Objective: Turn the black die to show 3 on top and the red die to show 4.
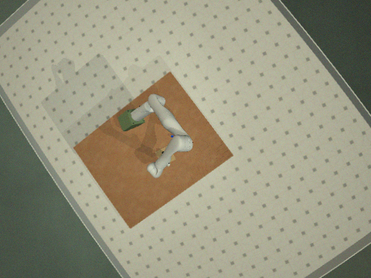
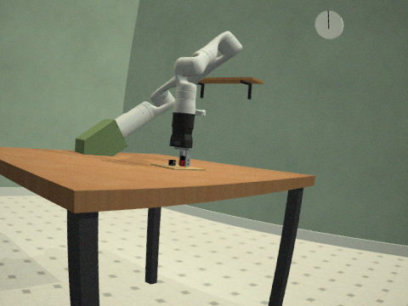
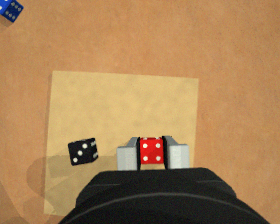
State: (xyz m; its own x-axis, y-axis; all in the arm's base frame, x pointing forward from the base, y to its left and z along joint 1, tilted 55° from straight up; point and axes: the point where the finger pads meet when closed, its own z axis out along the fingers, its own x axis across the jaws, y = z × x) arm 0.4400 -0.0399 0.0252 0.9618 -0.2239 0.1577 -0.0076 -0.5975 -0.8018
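My hand is 1 cm above the red die. Also, from my hand: tan mat 3 cm behind, 2 cm below; blue die 15 cm to the left, 14 cm behind, 2 cm below; black die 6 cm behind, 1 cm below.
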